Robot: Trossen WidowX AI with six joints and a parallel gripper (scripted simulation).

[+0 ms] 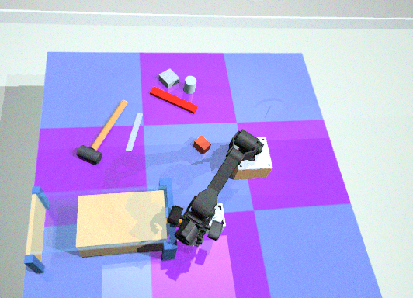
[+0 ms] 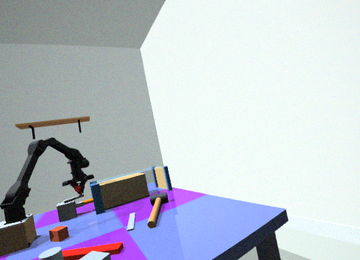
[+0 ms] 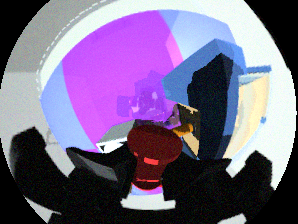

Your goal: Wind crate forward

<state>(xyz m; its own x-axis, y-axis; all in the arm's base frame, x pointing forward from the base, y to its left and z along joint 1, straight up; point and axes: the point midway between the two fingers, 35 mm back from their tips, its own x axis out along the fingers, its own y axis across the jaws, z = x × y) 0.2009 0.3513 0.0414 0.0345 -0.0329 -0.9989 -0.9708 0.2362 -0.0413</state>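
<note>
Right now my gripper tip is 30 mm to the left of the winch handle, 30 mm past it and 10 mm above it. Also, from my gripper tip: winch 90 mm behind, 80 mm to the right, 80 mm below; then grey strip 440 mm to the right, 280 mm ahead, 110 mm below; then red knob 20 mm above.
</note>
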